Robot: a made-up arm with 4 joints. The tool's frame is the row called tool.
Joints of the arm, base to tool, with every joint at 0 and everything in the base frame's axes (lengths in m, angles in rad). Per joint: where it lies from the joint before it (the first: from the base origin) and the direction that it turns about. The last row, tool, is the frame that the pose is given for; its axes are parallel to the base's.
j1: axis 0 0 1 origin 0 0 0.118
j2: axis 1 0 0 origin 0.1 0.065 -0.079
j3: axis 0 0 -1 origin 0.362 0.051 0.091
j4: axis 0 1 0 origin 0.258 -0.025 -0.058
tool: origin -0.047 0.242 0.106
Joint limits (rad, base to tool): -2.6..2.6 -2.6..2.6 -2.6..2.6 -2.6..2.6
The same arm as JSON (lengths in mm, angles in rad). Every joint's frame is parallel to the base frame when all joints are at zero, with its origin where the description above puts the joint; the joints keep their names.
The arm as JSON. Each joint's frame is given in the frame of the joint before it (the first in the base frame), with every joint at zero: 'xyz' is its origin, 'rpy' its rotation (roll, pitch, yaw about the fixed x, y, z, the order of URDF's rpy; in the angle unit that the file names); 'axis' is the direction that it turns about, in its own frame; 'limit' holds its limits. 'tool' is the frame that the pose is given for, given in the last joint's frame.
{"units": {"length": "mm", "angle": "rad"}, "joints": [
  {"name": "j1", "type": "revolute", "origin": {"xyz": [0.0, 0.0, 118.0], "rpy": [0.0, 0.0, 0.0]}, "axis": "+z", "limit": {"lower": -2.6, "upper": 2.6}},
  {"name": "j2", "type": "revolute", "origin": {"xyz": [100.0, 65.0, -79.0], "rpy": [0.0, 0.0, 0.0]}, "axis": "+x", "limit": {"lower": -2.6, "upper": 2.6}},
  {"name": "j3", "type": "revolute", "origin": {"xyz": [362.0, 51.0, 91.0], "rpy": [0.0, 0.0, 0.0]}, "axis": "-z", "limit": {"lower": -2.6, "upper": 2.6}},
  {"name": "j4", "type": "revolute", "origin": {"xyz": [258.0, -25.0, -58.0], "rpy": [0.0, 0.0, 0.0]}, "axis": "+y", "limit": {"lower": -2.6, "upper": 2.6}}
], "tool": {"origin": {"xyz": [-47.0, 242.0, 106.0], "rpy": [0.0, 0.0, 0.0]}}}

